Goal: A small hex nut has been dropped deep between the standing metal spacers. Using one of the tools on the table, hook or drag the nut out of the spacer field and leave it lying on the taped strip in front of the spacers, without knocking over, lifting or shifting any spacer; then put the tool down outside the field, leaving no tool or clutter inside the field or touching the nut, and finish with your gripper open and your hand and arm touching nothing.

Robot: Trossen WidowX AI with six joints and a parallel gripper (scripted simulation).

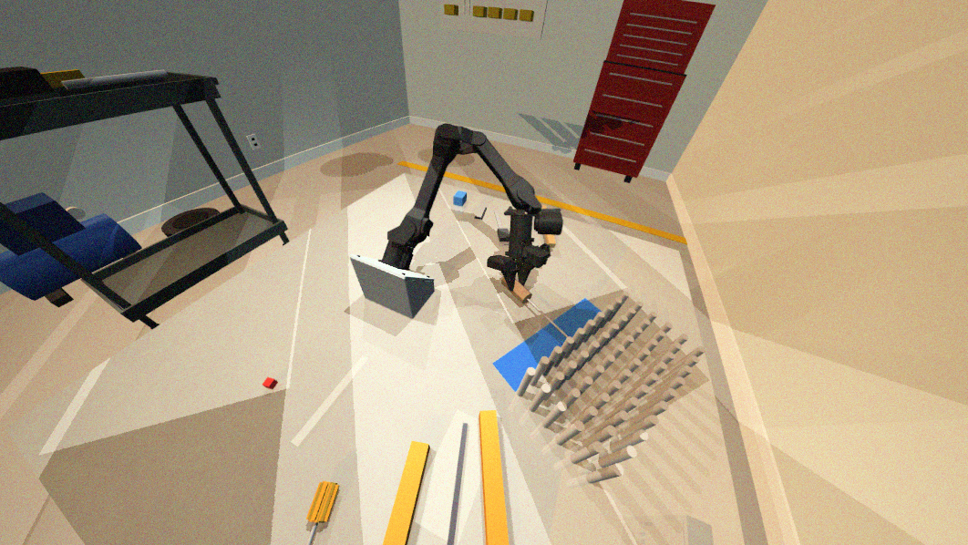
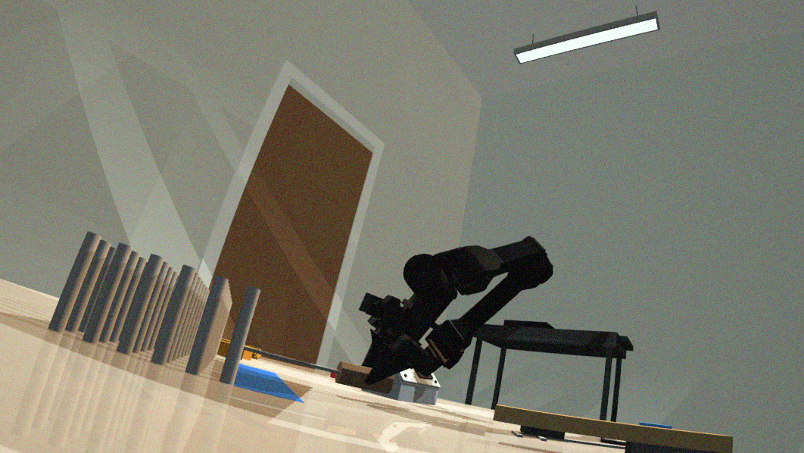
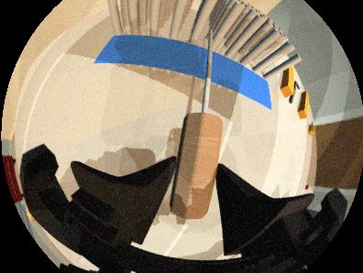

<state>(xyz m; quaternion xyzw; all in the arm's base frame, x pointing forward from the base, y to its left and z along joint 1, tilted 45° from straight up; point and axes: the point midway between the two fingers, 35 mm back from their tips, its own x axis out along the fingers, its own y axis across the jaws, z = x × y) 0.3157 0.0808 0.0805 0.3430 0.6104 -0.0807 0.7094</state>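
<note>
Right now the blue taped strip is 140 mm ahead of my gripper tip, 90 mm to the right of it and 40 mm below it. Also, from my gripper tip: grey hex nut: 270 mm ahead, 170 mm to the right, 30 mm below; then blue cube: 430 mm to the left, 360 mm behind, 20 mm below; then wooden-handled rod tool: 90 mm ahead, 60 mm to the right.
</note>
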